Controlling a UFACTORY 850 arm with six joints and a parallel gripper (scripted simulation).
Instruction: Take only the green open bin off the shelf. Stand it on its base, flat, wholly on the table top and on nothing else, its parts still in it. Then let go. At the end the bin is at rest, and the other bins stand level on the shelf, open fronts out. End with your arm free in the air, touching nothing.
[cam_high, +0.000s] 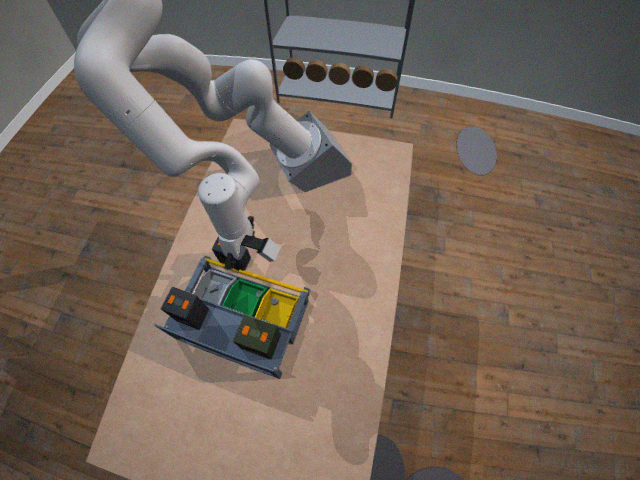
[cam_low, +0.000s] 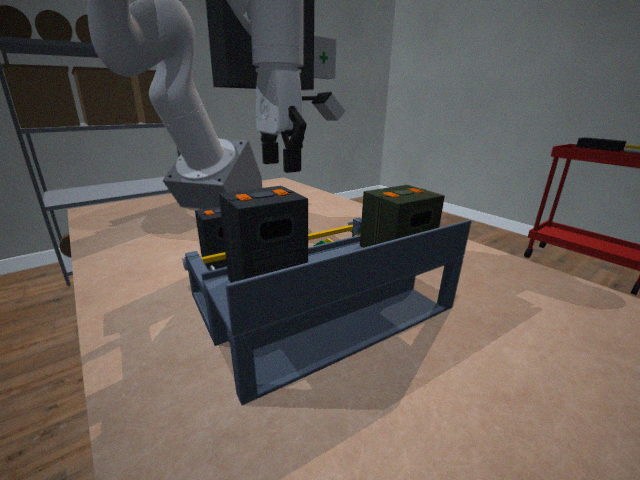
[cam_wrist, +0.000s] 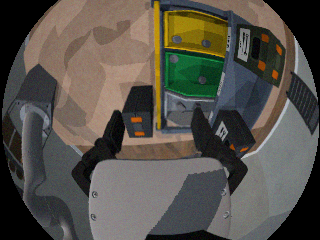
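The thin yellow bar is 160 mm below my hand. Also, from my hand: yellow bin 130 mm ahead, 80 mm to the left, 180 mm below; green bin 100 mm ahead, 30 mm to the right, 180 mm below.
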